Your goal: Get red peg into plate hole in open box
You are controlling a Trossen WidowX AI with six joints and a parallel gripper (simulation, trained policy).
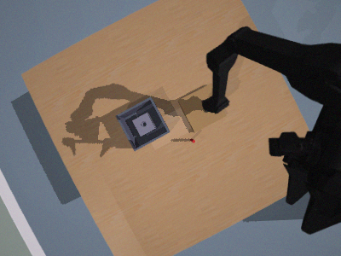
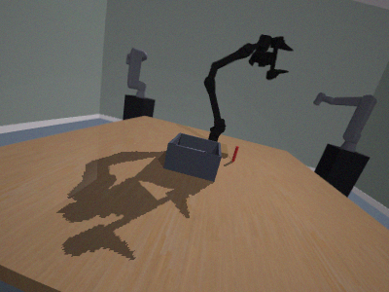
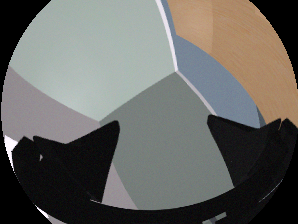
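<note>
My gripper tip is 70 mm short of the red peg, 120 mm to the left of it and 480 mm above it. From my gripper tip the other things lie so: grey plate 270 mm ahead, 280 mm to the right, 470 mm below; blue-grey box 270 mm ahead, 280 mm to the right, 490 mm below.
</note>
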